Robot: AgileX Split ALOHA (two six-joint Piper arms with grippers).
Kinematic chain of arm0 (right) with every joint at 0, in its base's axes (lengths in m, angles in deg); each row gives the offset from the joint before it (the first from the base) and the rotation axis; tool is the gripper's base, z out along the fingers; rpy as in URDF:
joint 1: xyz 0 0 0.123 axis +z
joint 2: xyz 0 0 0 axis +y
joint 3: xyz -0.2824 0 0.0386 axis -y
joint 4: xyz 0.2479 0 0.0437 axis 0.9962 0 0.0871
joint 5: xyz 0 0 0 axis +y
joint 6: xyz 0.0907 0 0.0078 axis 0.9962 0 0.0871
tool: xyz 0 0 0 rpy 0 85 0
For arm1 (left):
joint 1: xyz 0 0 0.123 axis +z
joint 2: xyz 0 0 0 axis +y
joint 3: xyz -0.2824 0 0.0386 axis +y
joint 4: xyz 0.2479 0 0.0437 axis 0.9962 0 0.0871
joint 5: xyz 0 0 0 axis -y
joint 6: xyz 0.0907 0 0.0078 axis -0.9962 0 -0.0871
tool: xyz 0 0 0 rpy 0 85 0
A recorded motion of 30 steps. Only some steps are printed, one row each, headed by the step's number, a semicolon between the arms.
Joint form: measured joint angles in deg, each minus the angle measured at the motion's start. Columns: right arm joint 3, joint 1, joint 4, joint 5, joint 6, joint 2; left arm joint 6, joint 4, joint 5, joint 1, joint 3, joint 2.
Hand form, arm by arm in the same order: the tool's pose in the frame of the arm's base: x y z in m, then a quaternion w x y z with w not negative. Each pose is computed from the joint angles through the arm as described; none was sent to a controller.
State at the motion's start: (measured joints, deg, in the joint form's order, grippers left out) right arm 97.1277 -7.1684 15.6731 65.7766 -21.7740 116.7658; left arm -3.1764 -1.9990 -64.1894 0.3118 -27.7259 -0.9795
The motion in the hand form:
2: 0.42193 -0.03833 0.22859 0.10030 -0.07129 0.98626 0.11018; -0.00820 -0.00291 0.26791 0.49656 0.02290 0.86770 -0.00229
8: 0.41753 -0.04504 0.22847 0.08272 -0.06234 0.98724 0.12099; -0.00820 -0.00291 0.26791 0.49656 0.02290 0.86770 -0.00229
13: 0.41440 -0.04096 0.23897 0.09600 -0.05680 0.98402 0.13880; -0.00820 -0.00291 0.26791 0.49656 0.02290 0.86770 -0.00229
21: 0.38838 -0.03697 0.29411 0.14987 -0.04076 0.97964 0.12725; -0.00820 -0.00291 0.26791 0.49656 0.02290 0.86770 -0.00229
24: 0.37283 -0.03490 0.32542 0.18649 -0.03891 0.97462 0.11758; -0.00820 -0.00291 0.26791 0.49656 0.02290 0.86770 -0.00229
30: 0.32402 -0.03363 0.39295 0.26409 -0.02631 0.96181 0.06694; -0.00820 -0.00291 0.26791 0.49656 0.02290 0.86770 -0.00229
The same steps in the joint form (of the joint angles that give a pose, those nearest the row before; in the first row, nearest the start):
2: 0.00 -1.17 0.39 1.68 0.00 0.00; 0.00 0.00 0.00 0.00 0.00 0.00
8: 0.00 -2.35 1.05 4.14 0.00 0.00; 0.00 0.00 0.00 0.00 0.00 0.00
13: -0.36 -2.35 3.50 4.33 0.09 -1.52; 0.00 0.00 0.00 0.00 0.00 0.00
21: -2.04 -2.35 3.19 4.71 3.23 -10.51; 0.00 0.00 0.00 0.00 0.00 0.00
24: -2.04 -2.35 2.80 4.85 4.28 -15.25; 0.00 0.00 0.00 0.00 0.00 0.00
30: -2.05 -2.35 -2.00 5.64 8.06 -26.69; 0.00 0.00 0.00 0.00 0.00 0.00

